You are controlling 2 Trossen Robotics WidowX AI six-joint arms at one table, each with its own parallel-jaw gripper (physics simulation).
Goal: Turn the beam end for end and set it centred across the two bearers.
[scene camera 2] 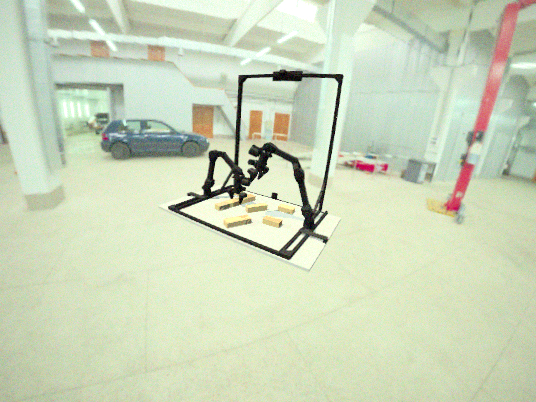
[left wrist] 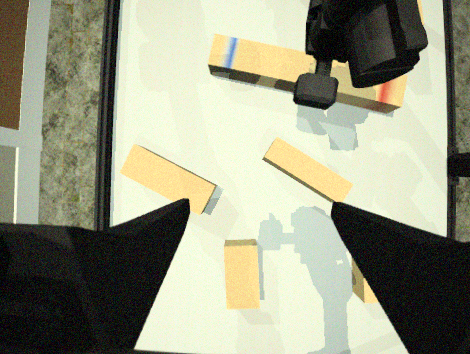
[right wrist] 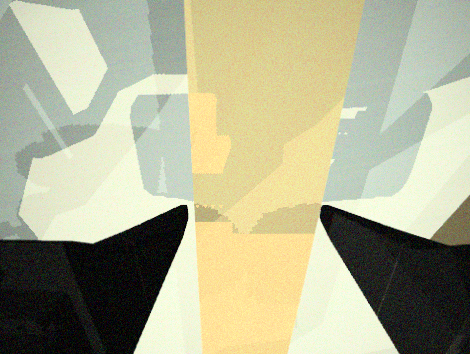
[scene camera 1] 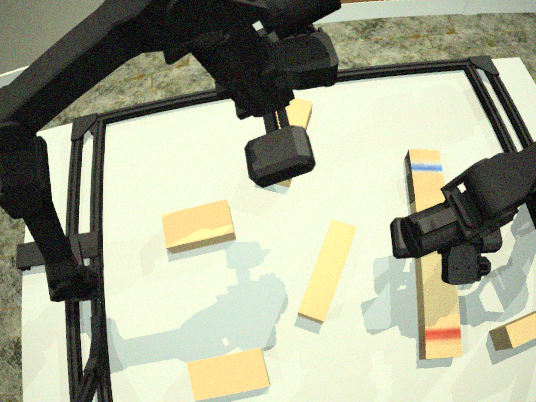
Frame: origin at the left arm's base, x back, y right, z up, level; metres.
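Where they show: left gripper, between the fingertips: [scene camera 2: 254, 180] [left wrist: 260, 206]; right gripper, between the fingertips: [scene camera 2: 236, 202] [left wrist: 303, 76] [right wrist: 253, 211]; left arm's base, origin of its link: [scene camera 2: 308, 227] [scene camera 1: 82, 283]; right arm's base, origin of its link: [scene camera 2: 207, 195].
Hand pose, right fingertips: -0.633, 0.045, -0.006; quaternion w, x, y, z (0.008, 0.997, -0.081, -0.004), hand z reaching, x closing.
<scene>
Each offset is from my right fingertips to the top centre of the thing, as dx, dy, dz.
The long beam {-0.002, +0.000, +0.025} [scene camera 1: 434, 300] [scene camera 2: 226, 205] [left wrist: 270, 55] [right wrist: 250, 280] has a blue band near one end and a red band near the other. In scene camera 1 it lies with the blue end at the top. My right gripper [scene camera 1: 441, 241] [scene camera 2: 237, 197] [right wrist: 253, 211] is open over the beam's middle, fingertips on either side in its wrist view. My left gripper [scene camera 2: 256, 175] [left wrist: 260, 206] is open and raised. Two short blocks, one {+0.399, -0.118, +0.025} [scene camera 1: 198, 225] [scene camera 2: 272, 221] [left wrist: 242, 275] and another {+0.381, +0.143, +0.025} [scene camera 1: 229, 374] [scene camera 2: 286, 209] [left wrist: 364, 290], lie apart at the left in scene camera 1 and look like the bearers.
A thin block {+0.194, +0.002, +0.031} [scene camera 1: 327, 270] [scene camera 2: 256, 208] [left wrist: 307, 170] lies between the short blocks and the beam. Another block {+0.216, -0.267, +0.025} [scene camera 1: 301, 112] [scene camera 2: 237, 221] [left wrist: 167, 175] is partly hidden under the left arm. A further block {-0.128, +0.181, +0.050} [scene camera 1: 522, 331] lies right of the beam's red end. A black frame [scene camera 1: 405, 71] borders the table.
</scene>
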